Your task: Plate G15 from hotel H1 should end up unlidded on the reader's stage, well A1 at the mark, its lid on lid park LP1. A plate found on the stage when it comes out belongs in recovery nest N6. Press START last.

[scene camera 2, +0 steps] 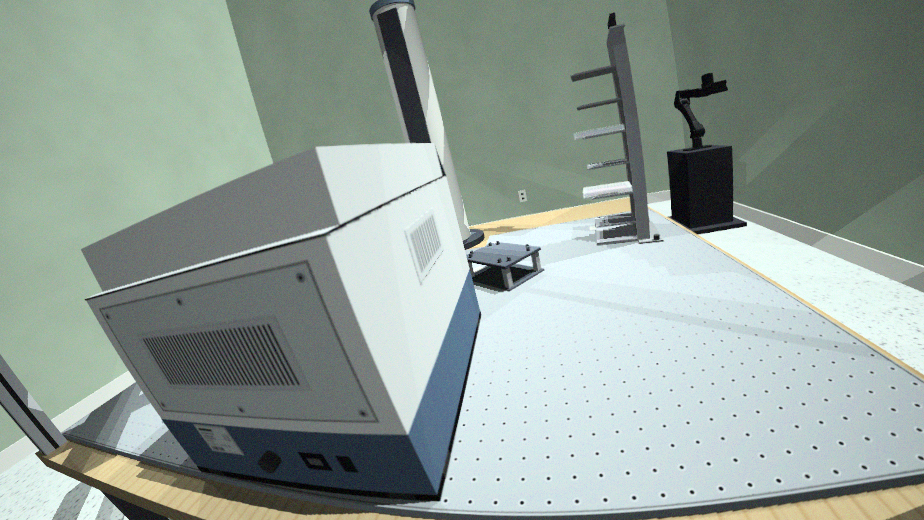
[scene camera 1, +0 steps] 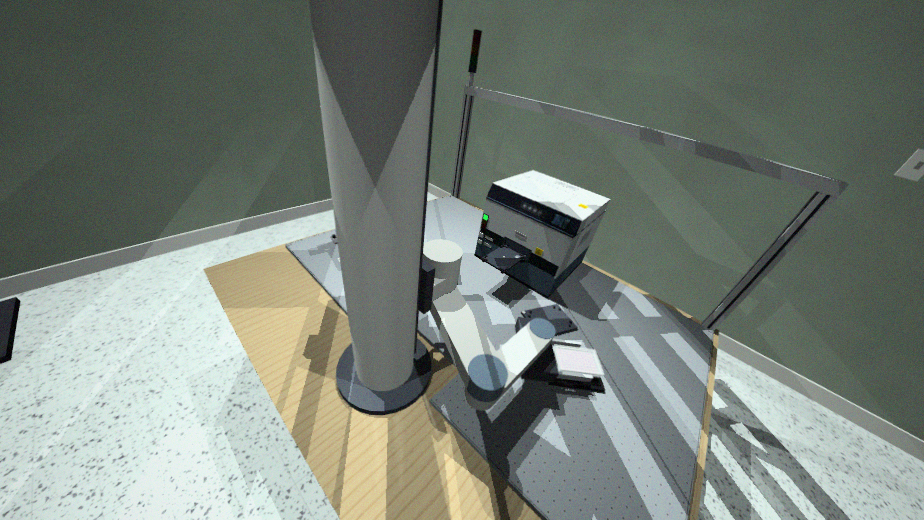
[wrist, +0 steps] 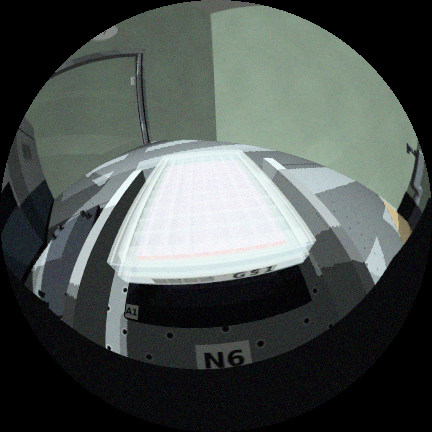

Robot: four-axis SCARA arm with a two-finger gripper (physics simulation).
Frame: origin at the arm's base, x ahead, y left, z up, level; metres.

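Seen in the pictures: gripper, fingertip midpoint: (scene camera 1: 585,361) (wrist: 202,170); arm's base at its link origin: (scene camera 1: 385,369).
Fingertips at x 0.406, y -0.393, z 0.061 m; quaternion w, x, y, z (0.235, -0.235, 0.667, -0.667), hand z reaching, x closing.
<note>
Pixels of each thing's top centre, then the offset from my fingertips to it.
- plate G51 at its top centre: (wrist: 203,174) (scene camera 1: 578,358) dx -0.014, dy +0.017, dz +0.006 m
- black nest N6 at its top centre: (wrist: 208,216) (scene camera 1: 573,366) dx -0.015, dy +0.017, dz -0.031 m
- reader at its top centre: (scene camera 2: 278,183) (scene camera 1: 553,191) dx +0.398, dy +0.413, dz +0.284 m
- white plate at its top centre: (scene camera 2: 606,186) dx -0.145, dy +0.928, dz +0.092 m
- dark raised platform with pegs, top centre: (wrist: 56,249) (scene camera 1: 550,317) dx +0.111, dy +0.163, dz -0.029 m
My gripper (scene camera 1: 572,362) (wrist: 202,170) is shut on the plate G51 (scene camera 1: 577,359) (wrist: 212,212), a pale plate with a clear rim, held level with a finger along each long side. It hangs low over the black nest N6 (scene camera 1: 595,388) (wrist: 220,306); whether it touches the nest is hidden. The nest's A1 tag is at its near left corner in the wrist view. The reader (scene camera 1: 546,216) (scene camera 2: 387,284) has its dark stage (scene camera 1: 506,257) out at the front, with no plate visible on it. The hotel (scene camera 2: 628,129) holds a white plate (scene camera 2: 607,190); its label is unreadable.
A dark raised platform with pegs (scene camera 1: 556,318) (scene camera 2: 507,253) (wrist: 70,250) stands between nest and reader. A green light (scene camera 1: 485,217) shows beside the reader. A guard frame (scene camera 1: 646,133) stands behind; a black arm on a pedestal (scene camera 2: 701,184) stands beyond the hotel.
</note>
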